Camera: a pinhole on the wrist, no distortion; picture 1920 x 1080 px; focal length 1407.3 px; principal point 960.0 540.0 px. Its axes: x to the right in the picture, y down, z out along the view. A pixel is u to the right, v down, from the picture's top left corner.
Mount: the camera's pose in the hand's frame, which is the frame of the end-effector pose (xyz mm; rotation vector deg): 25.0 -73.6 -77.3 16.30 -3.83 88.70
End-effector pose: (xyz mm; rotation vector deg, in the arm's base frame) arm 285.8 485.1 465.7 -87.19 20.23 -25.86
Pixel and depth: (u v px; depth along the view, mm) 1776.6 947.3 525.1
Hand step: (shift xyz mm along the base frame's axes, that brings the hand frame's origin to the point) 221.3 472.9 -95.1
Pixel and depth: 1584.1 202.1 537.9
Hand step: 438.7 300.6 -13.8
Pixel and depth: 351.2 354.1 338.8
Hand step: 182.1 130.9 303.0
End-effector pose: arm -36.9 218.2 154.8 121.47 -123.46 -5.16
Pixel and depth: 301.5 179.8 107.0
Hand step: 142.7 -68.4 -26.5
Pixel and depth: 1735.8 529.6 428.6
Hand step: -110.7 -107.2 -373.3
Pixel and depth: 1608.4 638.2 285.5
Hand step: -20.6 -57.0 -227.2
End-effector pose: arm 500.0 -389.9 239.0 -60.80 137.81 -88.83
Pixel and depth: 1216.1 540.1 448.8
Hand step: 138.7 -362.3 -77.1
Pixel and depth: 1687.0 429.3 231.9
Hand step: 17.5 -179.1 -53.1
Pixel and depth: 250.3 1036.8 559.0
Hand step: 495.5 -383.0 158.5
